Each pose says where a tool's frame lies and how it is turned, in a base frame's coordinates. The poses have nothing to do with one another.
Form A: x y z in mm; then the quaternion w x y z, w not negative.
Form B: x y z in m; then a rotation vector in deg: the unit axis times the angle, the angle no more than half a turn. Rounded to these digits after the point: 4 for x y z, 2 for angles.
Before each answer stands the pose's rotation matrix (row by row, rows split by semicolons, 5 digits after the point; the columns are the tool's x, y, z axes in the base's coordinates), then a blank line. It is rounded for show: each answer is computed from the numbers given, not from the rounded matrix.
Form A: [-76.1, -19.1, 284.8, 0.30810, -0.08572, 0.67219, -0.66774]
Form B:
-0.79545 0.29622 0.52869; -0.52671 0.09354 -0.84488; -0.29973 -0.95053 0.08162

[-0.0761, -0.0191, 0.2848, -12.98, 101.82, -101.15]
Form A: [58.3, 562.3, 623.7, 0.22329, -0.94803, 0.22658, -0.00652]
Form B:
0.89724 -0.42670 0.11355; -0.43252 -0.79761 0.42042; -0.08882 -0.42633 -0.90020

[0.0583, 0.5623, 0.6237, -149.97, 35.84, -1.03]
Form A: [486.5, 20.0, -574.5, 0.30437, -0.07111, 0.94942, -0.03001]
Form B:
-0.80460 -0.11676 0.58222; -0.15330 0.98809 -0.01370; -0.57368 -0.10027 -0.81292

[0.4865, 0.0200, -0.5745, -10.79, 144.08, -4.55]
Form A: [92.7, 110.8, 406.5, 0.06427, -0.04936, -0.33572, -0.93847]
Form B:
-0.98687 0.15377 0.04949; -0.08749 -0.76632 0.63647; 0.13580 0.62378 0.76971

[0.0927, 0.1108, 0.4065, -8.54, -58.08, -162.34]
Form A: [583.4, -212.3, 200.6, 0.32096, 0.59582, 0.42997, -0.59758]
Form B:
-0.08396 0.89597 -0.43610; 0.12877 -0.42422 -0.89636; -0.98811 -0.13142 -0.07976

[0.5834, -0.2123, 0.2006, 89.68, 64.72, -89.95]
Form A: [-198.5, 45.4, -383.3, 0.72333, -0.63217, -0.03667, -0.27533]
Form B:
0.84570 0.44467 0.29506; -0.35195 0.04911 0.93473; 0.40116 -0.89435 0.19803

[-0.1985, 0.0454, -0.3833, -79.96, -4.64, -34.83]
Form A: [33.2, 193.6, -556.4, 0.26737, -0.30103, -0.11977, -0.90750]
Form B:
-0.67579 0.55738 0.48232; -0.41316 -0.82834 0.37835; 0.61041 0.05641 0.79007

[0.0332, 0.1936, -0.5564, -46.54, -18.52, -140.31]
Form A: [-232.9, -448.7, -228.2, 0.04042, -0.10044, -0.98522, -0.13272]
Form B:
-0.97656 0.20864 -0.05298; 0.18718 0.94459 0.26964; 0.10631 0.25340 -0.96150

[-0.2329, -0.4487, -0.2282, -17.63, -172.92, -23.29]
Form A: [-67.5, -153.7, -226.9, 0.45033, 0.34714, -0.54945, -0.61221]
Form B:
-0.35339 0.16992 -0.91991; -0.93287 0.00939 0.36010; 0.06982 0.98541 0.15520

[-0.0675, -0.1537, -0.2269, 49.17, -77.83, -86.72]
